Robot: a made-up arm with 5 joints.
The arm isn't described. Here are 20 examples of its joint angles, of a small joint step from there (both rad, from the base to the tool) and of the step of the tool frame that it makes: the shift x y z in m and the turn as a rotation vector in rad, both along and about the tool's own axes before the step.
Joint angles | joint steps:
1: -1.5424 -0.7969 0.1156 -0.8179 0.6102 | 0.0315 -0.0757 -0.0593 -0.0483 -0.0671
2: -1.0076 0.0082 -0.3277 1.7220 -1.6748 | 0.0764 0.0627 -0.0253 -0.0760 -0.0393
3: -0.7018 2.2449 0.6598 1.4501 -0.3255 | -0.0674 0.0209 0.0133 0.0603 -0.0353
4: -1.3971 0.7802 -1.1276 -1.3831 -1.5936 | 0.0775 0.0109 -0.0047 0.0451 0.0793
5: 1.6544 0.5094 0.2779 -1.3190 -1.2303 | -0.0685 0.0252 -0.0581 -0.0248 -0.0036
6: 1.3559 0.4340 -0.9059 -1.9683 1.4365 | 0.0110 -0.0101 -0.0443 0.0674 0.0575
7: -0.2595 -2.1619 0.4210 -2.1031 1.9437 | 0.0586 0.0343 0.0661 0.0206 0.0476
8: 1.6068 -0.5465 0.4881 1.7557 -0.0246 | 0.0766 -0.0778 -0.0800 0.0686 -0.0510
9: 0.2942 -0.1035 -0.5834 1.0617 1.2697 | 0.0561 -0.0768 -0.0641 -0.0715 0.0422
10: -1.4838 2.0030 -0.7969 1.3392 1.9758 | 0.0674 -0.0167 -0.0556 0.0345 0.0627
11: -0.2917 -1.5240 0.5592 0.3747 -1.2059 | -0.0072 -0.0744 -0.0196 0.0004 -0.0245
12: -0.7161 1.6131 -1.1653 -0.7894 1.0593 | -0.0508 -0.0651 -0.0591 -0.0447 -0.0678
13: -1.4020 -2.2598 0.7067 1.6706 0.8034 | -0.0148 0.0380 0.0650 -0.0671 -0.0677
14: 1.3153 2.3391 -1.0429 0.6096 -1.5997 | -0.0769 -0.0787 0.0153 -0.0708 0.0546
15: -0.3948 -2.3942 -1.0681 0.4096 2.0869 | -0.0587 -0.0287 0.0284 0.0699 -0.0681
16: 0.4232 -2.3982 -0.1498 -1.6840 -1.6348 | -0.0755 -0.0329 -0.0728 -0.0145 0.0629
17: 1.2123 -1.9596 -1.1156 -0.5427 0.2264 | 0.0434 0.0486 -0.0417 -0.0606 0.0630
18: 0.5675 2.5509 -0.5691 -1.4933 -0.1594 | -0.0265 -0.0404 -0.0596 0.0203 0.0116
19: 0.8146 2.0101 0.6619 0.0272 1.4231 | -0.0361 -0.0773 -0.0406 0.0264 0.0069
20: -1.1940 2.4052 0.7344 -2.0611 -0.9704 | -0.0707 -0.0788 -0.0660 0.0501 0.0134
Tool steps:
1: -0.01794 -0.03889 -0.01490 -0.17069 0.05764 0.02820
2: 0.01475 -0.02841 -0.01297 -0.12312 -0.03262 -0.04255
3: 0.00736 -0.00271 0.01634 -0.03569 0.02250 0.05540
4: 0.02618 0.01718 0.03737 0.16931 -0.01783 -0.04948
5: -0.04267 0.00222 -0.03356 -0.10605 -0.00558 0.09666
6: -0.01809 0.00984 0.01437 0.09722 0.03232 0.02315
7: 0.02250 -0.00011 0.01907 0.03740 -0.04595 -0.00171
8: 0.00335 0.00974 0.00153 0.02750 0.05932 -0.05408
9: 0.01599 0.01029 -0.01597 -0.08188 -0.00199 -0.07418
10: 0.00019 0.01890 0.02853 0.12898 -0.08597 -0.00067
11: 0.00104 0.02036 0.00066 0.00453 -0.01125 0.06826
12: -0.01918 -0.05561 0.00092 -0.18908 0.01747 -0.09439
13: 0.00718 -0.02554 -0.01408 -0.14835 0.06914 0.02431
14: 0.00968 -0.06787 -0.01223 -0.10998 0.01311 -0.05047
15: 0.01848 0.00004 -0.00105 -0.00677 0.11132 -0.01819
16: 0.00730 0.00523 0.01708 0.05934 -0.02661 -0.03035
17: -0.03560 0.01589 -0.00995 0.04565 0.06702 -0.06782
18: -0.00704 -0.01630 -0.01905 -0.03223 -0.00216 0.02144
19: -0.00279 -0.00002 -0.00191 0.03849 0.07242 -0.05730
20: 0.02617 -0.00003 0.00948 0.03051 -0.09392 -0.06428
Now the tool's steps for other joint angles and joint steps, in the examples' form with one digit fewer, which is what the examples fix.
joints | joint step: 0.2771 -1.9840 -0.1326 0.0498 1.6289 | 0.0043 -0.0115 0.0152 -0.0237 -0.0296
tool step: 0.0042 -0.0094 -0.0088 -0.0572 0.0132 -0.0004
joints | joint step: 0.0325 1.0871 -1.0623 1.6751 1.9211 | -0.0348 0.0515 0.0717 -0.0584 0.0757
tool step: -0.0029 0.0061 0.0213 0.0476 0.0474 0.0085
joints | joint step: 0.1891 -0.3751 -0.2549 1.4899 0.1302 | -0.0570 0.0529 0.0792 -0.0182 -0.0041
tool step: 0.0050 -0.0152 -0.0075 0.0087 -0.0359 0.0462
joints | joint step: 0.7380 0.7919 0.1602 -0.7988 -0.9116 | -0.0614 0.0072 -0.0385 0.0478 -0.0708
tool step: -0.0400 -0.0148 -0.0334 -0.0819 0.0336 0.0690
